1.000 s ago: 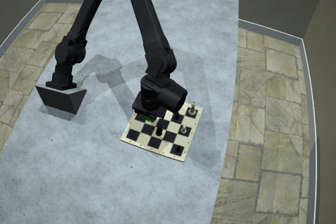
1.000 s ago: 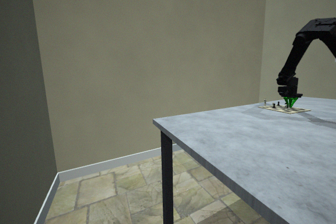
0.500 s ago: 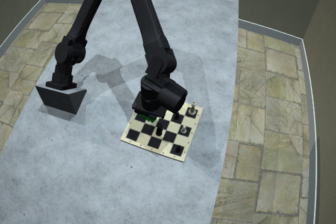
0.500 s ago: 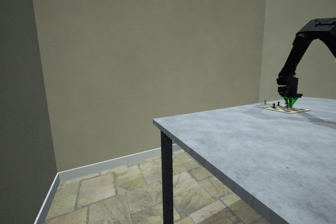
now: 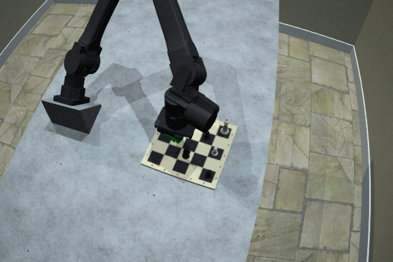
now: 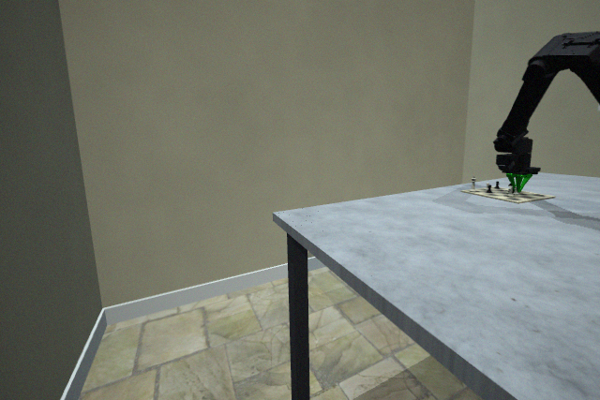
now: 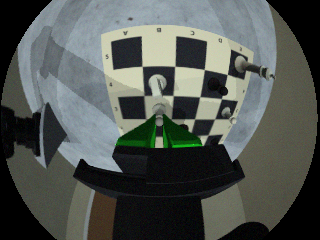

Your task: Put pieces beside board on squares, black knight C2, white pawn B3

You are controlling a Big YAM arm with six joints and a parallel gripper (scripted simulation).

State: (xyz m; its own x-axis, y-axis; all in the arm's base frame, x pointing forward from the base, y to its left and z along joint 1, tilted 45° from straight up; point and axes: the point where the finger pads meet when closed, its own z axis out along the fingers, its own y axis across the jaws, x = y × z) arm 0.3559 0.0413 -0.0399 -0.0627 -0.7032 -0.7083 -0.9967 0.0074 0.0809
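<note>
The chessboard lies 40 mm ahead of my hand, 20 mm below it and 10 mm to the left of it. Also, from my hand: tall white piece (120 mm ahead, 80 mm to the left, 10 mm above); black knight (40 mm ahead, 30 mm to the right).
</note>
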